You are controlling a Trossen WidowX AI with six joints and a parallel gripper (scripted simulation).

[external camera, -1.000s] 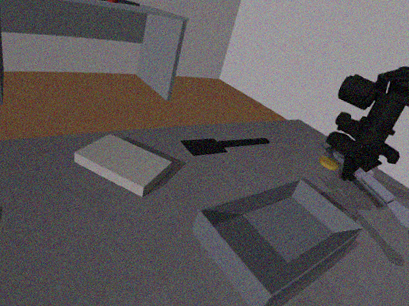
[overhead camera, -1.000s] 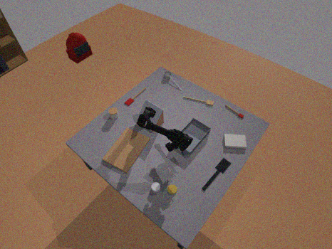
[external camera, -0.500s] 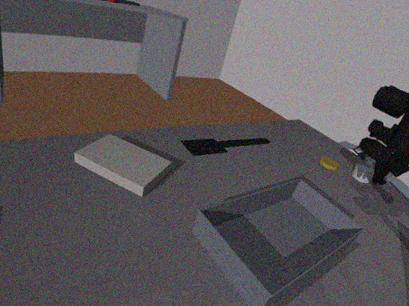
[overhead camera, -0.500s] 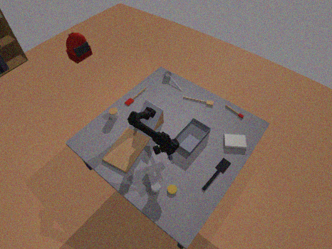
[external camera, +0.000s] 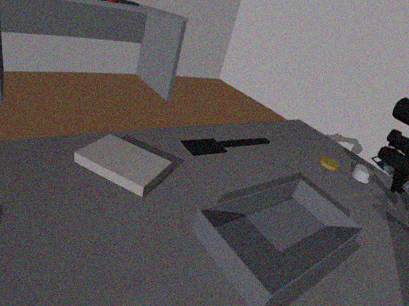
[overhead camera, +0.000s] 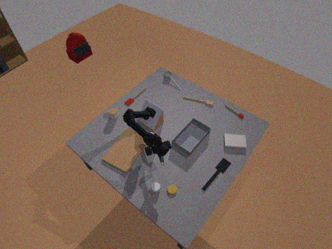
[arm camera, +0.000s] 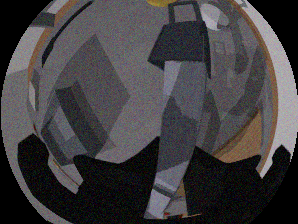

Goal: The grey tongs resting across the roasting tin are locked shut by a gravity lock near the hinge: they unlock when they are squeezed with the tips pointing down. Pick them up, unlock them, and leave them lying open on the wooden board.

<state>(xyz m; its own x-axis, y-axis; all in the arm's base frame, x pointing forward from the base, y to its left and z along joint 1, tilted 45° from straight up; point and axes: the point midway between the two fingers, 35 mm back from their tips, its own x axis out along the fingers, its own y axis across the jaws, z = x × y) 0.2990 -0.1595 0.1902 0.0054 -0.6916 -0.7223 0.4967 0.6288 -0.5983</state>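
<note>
My gripper tip is 260 mm past the wooden board, 100 mm to the left of it and 90 mm above it. Also, from my gripper tip: grey roasting tin: 70 mm ahead, 330 mm to the left, 70 mm below; then yellow puck: 240 mm ahead, 120 mm to the right, 90 mm below; then white puck: 140 mm ahead, 190 mm to the right, 80 mm below.
</note>
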